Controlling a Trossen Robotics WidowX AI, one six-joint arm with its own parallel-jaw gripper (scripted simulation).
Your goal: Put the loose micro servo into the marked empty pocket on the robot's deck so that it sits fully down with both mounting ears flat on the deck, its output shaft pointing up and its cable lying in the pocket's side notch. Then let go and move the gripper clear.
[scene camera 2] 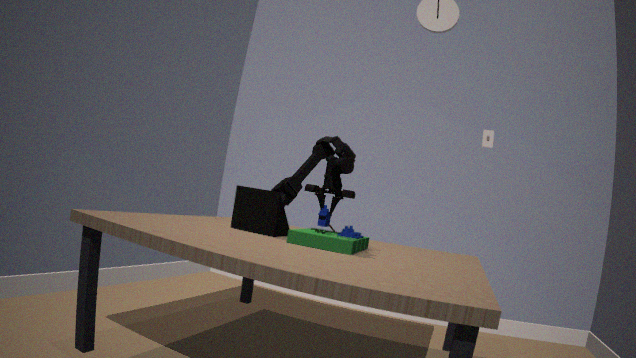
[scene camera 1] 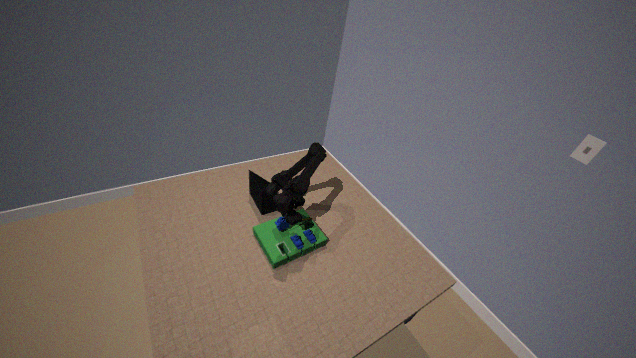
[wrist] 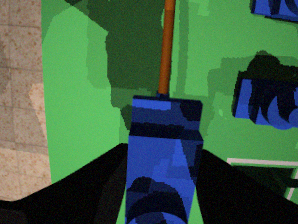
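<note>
My gripper (scene camera 2: 326, 213), visible. Same gripper (wrist: 162, 155), visible too.
</note>
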